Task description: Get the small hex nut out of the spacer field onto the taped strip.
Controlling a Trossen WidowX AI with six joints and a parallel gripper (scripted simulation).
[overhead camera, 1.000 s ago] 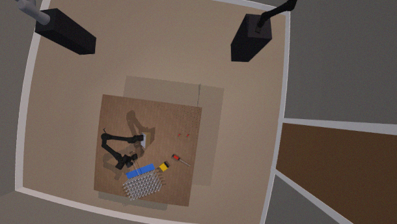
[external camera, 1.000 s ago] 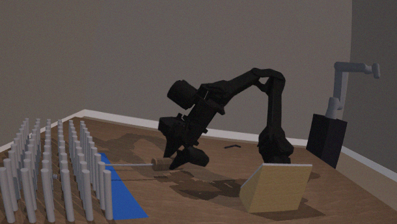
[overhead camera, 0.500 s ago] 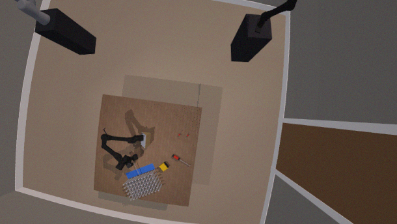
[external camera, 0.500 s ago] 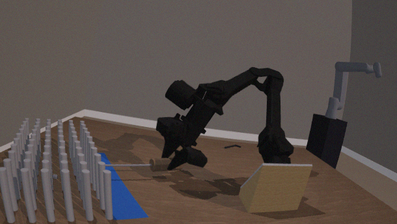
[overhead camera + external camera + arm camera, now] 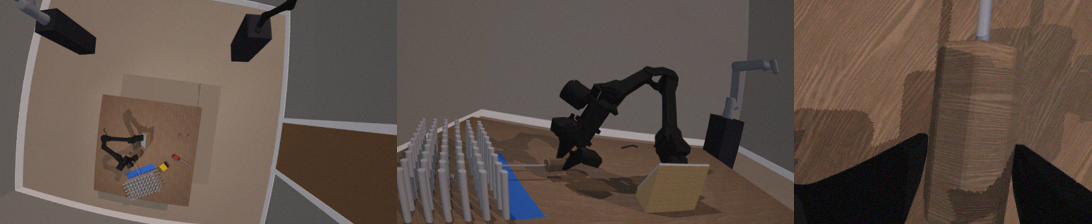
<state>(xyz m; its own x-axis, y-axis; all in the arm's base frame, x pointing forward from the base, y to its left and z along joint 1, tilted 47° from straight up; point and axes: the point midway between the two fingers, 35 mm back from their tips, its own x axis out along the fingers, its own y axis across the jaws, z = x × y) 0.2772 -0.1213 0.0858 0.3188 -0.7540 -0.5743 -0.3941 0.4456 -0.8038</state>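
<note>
Now: gripper tip 16 cm short of the blue taped strip, 7 cm to the right of it and 4 cm above it. Round my gripper tip: yellow block: 38 cm to the left, 8 cm ahead, 2 cm below; small hex nut: 30 cm ahead, 13 cm to the left, 3 cm below; wooden-handled rod tool: 10 cm ahead, 4 cm to the left.
</note>
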